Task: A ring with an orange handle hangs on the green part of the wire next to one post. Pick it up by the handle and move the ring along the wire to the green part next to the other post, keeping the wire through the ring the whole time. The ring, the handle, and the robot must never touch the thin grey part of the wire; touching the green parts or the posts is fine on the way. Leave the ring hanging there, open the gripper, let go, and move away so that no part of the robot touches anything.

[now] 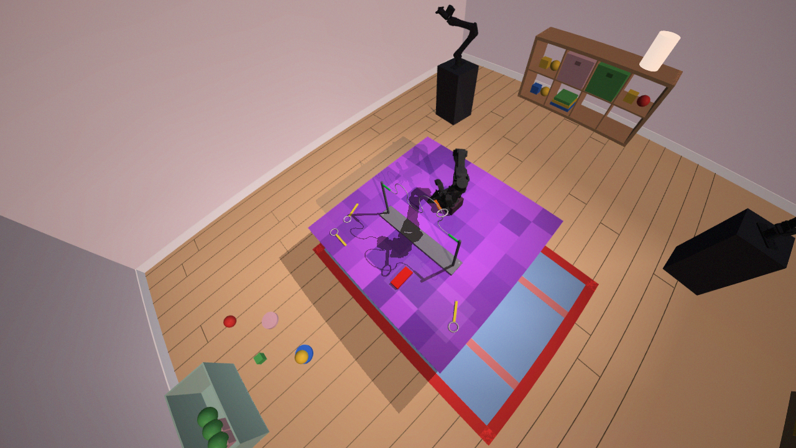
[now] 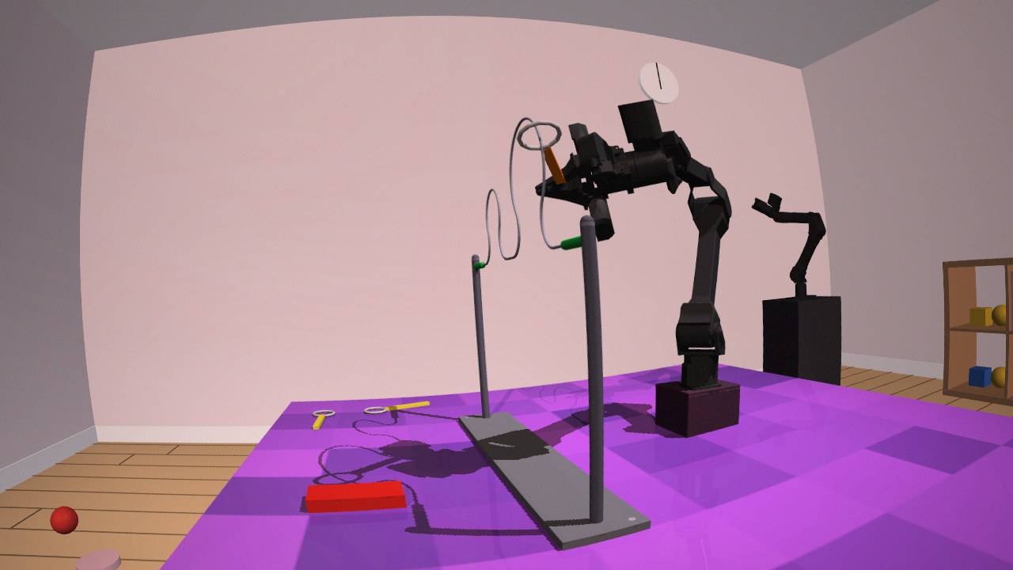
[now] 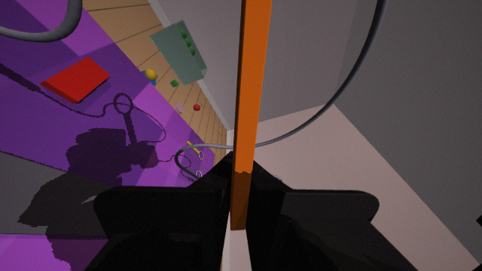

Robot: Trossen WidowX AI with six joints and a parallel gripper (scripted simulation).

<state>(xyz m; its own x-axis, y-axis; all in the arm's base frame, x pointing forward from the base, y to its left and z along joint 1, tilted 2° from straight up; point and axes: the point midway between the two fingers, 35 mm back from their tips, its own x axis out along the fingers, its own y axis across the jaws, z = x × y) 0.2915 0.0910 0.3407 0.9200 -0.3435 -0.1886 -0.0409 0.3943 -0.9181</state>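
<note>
The ring with orange handle is 9 cm to the left of my gripper tip and 4 cm above it. Round my gripper tip: red block (30 cm ahead, 11 cm to the left, 42 cm below).
</note>
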